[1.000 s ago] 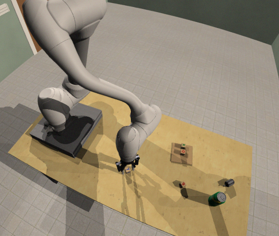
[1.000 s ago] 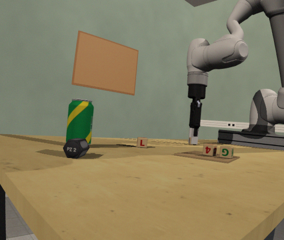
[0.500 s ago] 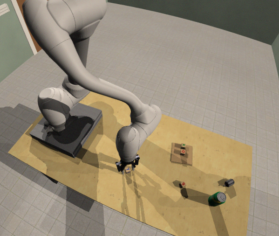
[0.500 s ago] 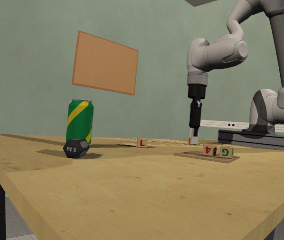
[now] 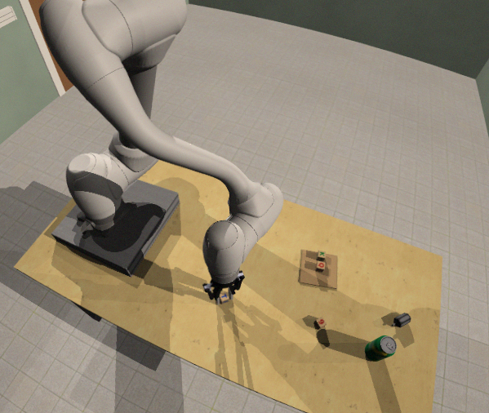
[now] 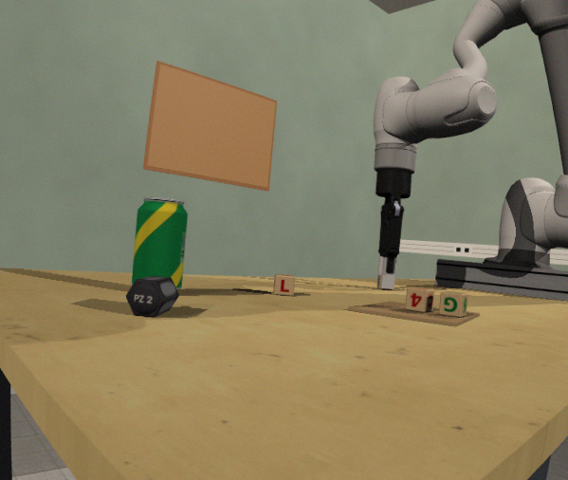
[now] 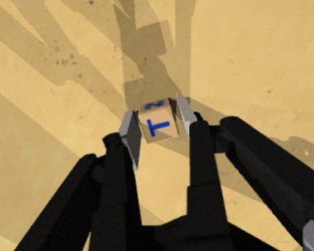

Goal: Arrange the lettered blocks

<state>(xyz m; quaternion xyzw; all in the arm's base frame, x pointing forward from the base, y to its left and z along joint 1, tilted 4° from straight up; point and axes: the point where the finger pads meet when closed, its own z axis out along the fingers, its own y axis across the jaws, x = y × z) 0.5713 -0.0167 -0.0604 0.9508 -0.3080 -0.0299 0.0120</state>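
Right now my hand is 2 cm above the T block. From my hand the other things lie so: yellow can 54 cm ahead, 11 cm to the left, 3 cm above; then brown mat 24 cm ahead, 29 cm to the left, 3 cm below.
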